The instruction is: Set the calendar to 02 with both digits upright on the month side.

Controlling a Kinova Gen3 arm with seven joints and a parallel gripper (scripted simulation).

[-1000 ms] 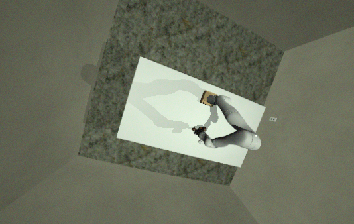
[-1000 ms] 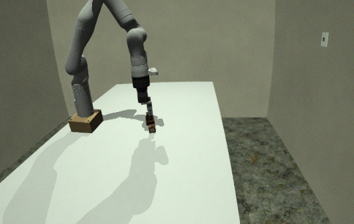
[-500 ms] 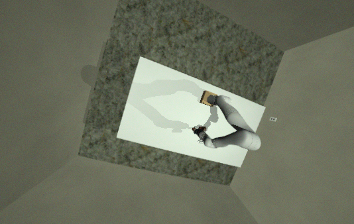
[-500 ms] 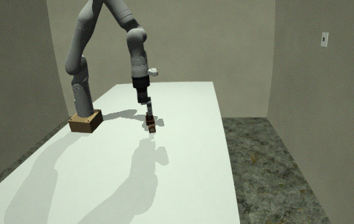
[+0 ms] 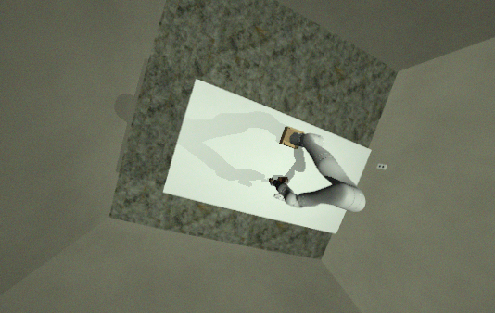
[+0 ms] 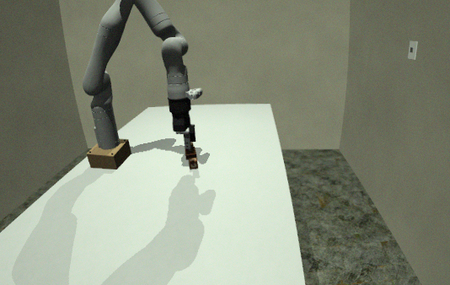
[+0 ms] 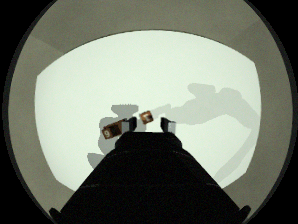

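My hand is 1 cm to the right of the brown calendar cube and 10 cm above it. Also, from my hand: brown tray: 3 cm behind, 11 cm to the left, 10 cm below.
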